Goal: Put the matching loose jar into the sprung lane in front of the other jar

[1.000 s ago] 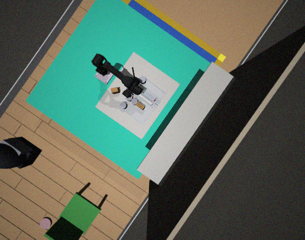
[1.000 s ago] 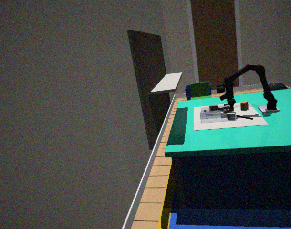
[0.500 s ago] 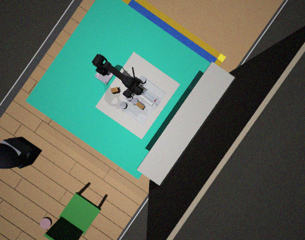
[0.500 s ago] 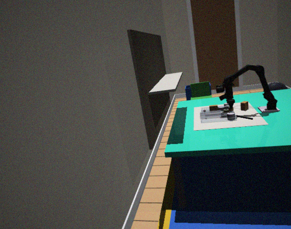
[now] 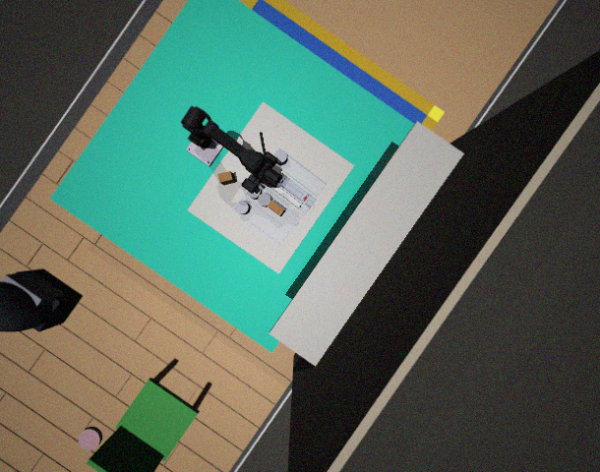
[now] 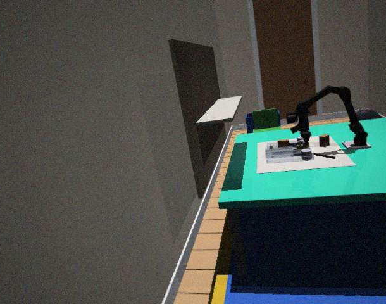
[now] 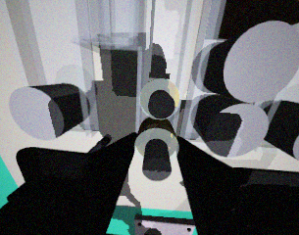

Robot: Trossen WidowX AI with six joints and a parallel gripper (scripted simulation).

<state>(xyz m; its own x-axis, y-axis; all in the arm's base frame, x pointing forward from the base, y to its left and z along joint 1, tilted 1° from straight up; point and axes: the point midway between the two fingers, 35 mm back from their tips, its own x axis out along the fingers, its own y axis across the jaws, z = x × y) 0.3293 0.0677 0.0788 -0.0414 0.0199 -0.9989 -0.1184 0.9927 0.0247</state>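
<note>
The clear lane rack is 140 mm ahead of my gripper tip, 40 mm to the left of it and 40 mm below it. Also, from my gripper tip: black stick (110 mm to the left, 110 mm behind, 50 mm below).
</note>
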